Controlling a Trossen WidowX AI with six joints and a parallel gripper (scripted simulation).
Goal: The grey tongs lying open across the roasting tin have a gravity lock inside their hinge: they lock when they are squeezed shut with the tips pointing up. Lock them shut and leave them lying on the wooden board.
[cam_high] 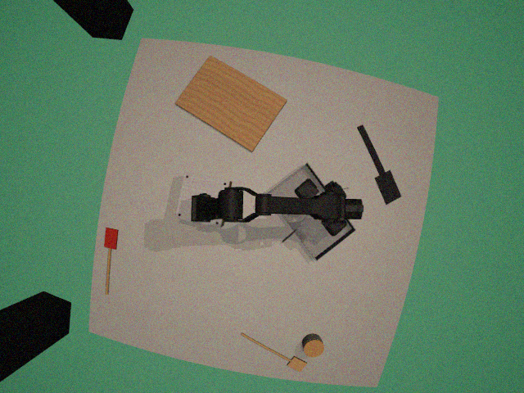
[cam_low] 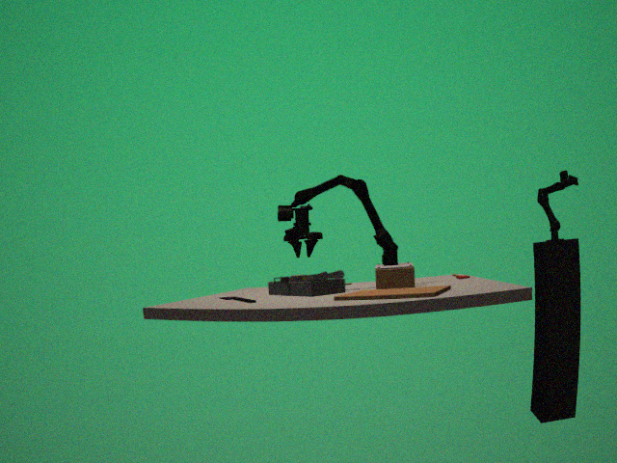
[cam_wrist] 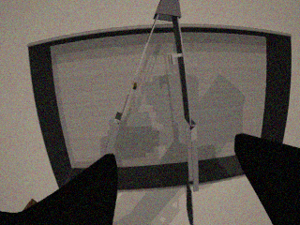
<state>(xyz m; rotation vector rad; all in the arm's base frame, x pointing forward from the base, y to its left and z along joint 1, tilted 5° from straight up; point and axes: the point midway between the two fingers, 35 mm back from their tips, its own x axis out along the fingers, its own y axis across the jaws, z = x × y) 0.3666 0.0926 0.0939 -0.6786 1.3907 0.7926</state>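
My gripper tip is 30 mm to the right of the yellow mark and 90 mm above it. From my gripper tip the other things lie so: wooden board: 380 mm behind, 310 mm to the left, 150 mm below; then roasting tin: 20 mm to the right, 130 mm below; then black spatula: 240 mm ahead, 200 mm to the left, 150 mm below.
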